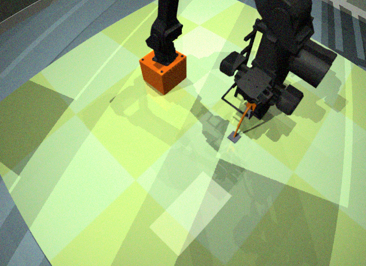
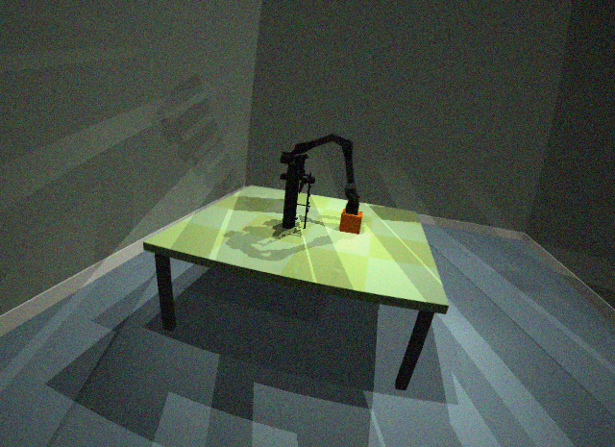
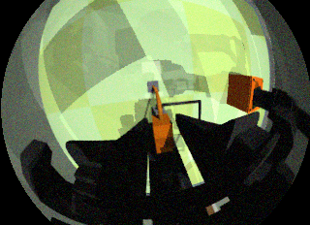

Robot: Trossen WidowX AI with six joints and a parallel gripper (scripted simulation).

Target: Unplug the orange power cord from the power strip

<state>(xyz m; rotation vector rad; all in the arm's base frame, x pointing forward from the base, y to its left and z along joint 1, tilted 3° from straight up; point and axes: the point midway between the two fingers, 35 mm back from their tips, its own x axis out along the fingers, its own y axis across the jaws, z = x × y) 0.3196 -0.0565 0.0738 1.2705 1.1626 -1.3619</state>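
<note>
The orange plug lies 5 cm to the left of my gripper tip and 1 cm below it.
</note>
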